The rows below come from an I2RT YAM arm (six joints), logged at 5 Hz.
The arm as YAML. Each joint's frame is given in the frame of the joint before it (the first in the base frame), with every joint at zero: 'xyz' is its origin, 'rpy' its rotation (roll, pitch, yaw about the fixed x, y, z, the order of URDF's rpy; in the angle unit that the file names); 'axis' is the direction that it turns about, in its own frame. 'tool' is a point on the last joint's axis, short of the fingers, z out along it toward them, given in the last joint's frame.
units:
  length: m
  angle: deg
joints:
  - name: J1
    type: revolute
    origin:
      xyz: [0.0, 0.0, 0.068]
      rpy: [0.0, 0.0, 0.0]
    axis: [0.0, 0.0, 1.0]
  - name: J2
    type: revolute
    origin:
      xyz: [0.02, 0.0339, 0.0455]
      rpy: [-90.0, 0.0, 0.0]
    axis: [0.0, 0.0, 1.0]
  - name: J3
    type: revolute
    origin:
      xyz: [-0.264, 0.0, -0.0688]
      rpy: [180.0, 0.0, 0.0]
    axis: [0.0, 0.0, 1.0]
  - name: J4
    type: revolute
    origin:
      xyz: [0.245, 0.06, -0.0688]
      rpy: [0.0, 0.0, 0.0]
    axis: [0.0, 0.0, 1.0]
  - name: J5
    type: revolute
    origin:
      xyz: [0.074, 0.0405, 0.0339]
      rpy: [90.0, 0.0, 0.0]
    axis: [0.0, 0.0, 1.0]
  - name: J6
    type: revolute
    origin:
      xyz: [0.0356, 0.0, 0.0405]
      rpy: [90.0, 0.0, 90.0]
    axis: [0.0, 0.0, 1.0]
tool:
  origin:
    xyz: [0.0, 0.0, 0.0]
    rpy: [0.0, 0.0, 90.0]
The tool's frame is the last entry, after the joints.
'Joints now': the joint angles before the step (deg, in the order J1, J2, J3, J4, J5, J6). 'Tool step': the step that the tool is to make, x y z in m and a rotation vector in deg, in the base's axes. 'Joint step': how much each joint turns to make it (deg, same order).
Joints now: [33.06, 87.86, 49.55, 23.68, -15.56, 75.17]
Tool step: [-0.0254, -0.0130, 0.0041, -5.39, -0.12, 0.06]
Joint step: [0.75, -7.10, -3.50, -7.56, 1.97, -4.31]
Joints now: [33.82, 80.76, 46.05, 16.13, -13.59, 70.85]
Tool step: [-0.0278, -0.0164, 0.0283, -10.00, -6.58, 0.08]
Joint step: [0.98, -9.74, 0.58, -12.69, 4.90, -11.17]
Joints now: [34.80, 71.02, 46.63, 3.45, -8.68, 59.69]
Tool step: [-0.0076, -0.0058, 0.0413, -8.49, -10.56, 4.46]
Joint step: [-0.06, -3.49, 6.53, -8.25, 0.21, -13.91]
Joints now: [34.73, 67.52, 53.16, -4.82, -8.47, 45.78]
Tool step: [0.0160, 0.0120, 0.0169, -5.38, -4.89, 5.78]
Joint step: [-0.25, 4.80, 7.13, -2.93, -3.28, -8.94]
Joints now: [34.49, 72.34, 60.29, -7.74, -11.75, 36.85]
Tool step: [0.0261, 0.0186, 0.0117, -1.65, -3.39, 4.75]
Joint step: [-0.29, 7.19, 7.69, 0.22, -3.67, -4.90]
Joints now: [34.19, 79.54, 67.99, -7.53, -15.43, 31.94]
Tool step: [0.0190, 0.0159, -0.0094, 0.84, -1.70, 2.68]
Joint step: [0.18, 5.26, 1.71, 5.12, -2.29, -1.08]
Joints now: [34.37, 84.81, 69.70, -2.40, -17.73, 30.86]
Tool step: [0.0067, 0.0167, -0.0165, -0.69, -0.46, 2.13]
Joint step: [1.53, 3.61, -0.24, 3.51, -0.32, -1.02]
